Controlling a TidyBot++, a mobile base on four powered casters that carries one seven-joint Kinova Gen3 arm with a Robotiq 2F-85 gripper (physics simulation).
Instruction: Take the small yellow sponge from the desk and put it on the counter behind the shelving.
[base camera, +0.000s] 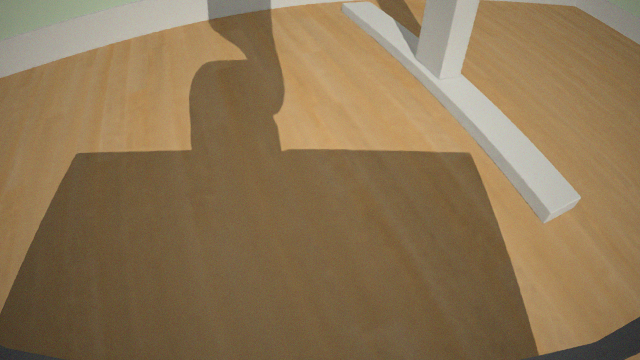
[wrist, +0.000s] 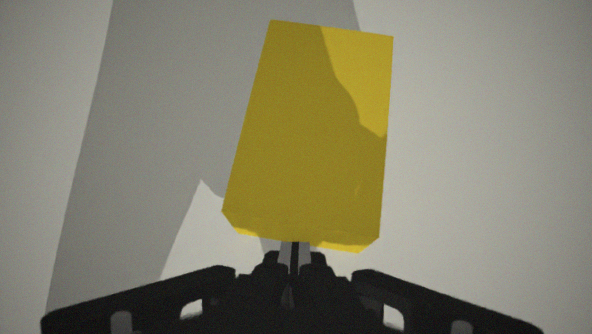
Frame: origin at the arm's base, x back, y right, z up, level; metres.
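Seen in the pictures: gripper, fingertip midpoint: (wrist: 295, 261).
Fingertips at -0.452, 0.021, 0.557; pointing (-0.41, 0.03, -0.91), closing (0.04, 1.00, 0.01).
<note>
A point is followed by its place in that frame, as x, y, z.
The yellow sponge (wrist: 310, 140) {-0.497, 0.029, 0.599} lies on the pale desk top (wrist: 480, 150) {-0.511, 0.129, 0.554} in the wrist view, slightly turned, with its long side running away from the gripper. My gripper (wrist: 295, 261) {-0.452, 0.021, 0.557} is shut with its fingertips together and nothing between them. The fingertips are at the near short end of the sponge, in the lower middle of the wrist view. Whether they touch it I cannot tell. The counter and the shelving do not show in these views.
In the base camera view a white desk leg (base camera: 445, 40) {-0.649, 0.235, -0.294} rises from a long white foot (base camera: 505, 130) on the wooden floor (base camera: 125, 120) {-0.559, -0.297, -0.396}, ahead and to the right. A white skirting board (base camera: 125, 27) {-0.890, -0.432, -0.364} runs along the wall at the back.
</note>
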